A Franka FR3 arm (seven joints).
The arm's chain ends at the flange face. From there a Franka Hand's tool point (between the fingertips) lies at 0.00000 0.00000 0.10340 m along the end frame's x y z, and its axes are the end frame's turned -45 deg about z.
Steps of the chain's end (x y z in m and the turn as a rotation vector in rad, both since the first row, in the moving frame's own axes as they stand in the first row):
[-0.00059 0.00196 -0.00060 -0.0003 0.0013 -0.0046]
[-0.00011 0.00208 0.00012 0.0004 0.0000 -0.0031]
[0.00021 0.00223 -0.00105 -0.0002 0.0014 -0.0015]
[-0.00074 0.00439 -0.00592 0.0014 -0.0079 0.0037]
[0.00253 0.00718 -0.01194 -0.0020 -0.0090 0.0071]
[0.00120 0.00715 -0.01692 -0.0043 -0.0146 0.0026]
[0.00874 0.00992 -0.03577 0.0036 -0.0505 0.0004]
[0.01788 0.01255 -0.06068 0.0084 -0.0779 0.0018]
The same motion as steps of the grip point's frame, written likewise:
[-0.00173 0.00109 -0.00060 -0.0011 0.0007 -0.0046]
[-0.00152 0.00136 0.00012 0.0003 0.0003 -0.0031]
[-0.00134 0.00184 -0.00105 -0.0011 0.0008 -0.0015]
[-0.00410 0.00190 -0.00592 0.0066 -0.0046 0.0037]
[-0.00409 0.00635 -0.01194 0.0049 -0.0078 0.0071]
[-0.00559 0.00515 -0.01693 0.0073 -0.0134 0.0026]
[-0.00426 0.00924 -0.03590 0.0383 -0.0332 0.0004]
[-0.00130 0.01521 -0.06100 0.0610 -0.0491 0.0018]

